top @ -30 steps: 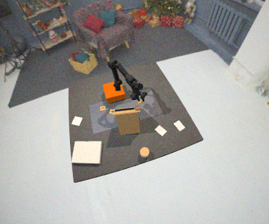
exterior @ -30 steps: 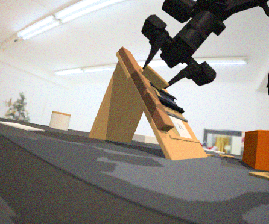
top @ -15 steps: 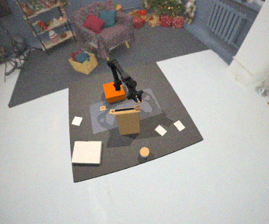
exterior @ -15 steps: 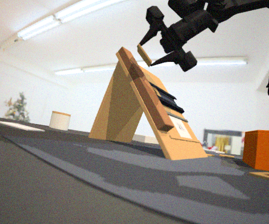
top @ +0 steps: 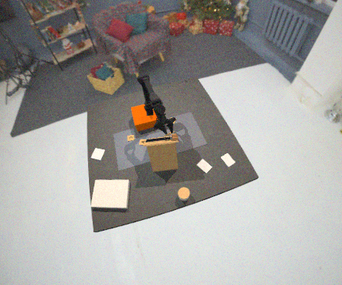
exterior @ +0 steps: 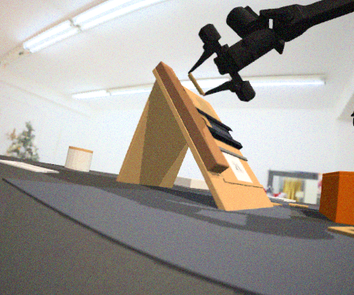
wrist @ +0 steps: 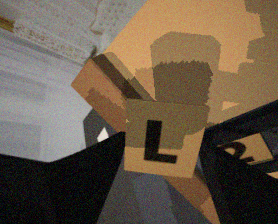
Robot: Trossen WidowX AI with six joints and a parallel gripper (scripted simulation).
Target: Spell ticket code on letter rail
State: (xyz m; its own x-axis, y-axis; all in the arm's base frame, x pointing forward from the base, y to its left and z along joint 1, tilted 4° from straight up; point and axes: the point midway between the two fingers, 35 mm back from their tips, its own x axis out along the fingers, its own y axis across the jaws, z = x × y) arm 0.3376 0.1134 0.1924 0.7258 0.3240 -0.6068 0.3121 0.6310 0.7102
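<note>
Now: gripper tip 16 cm above the white ticket, 9 cm to the left of it and 8 cm past it. From my gripper tip the other things lie so: small cylinder (39 cm ahead, 21 cm below, 3 cm to the left).
</note>
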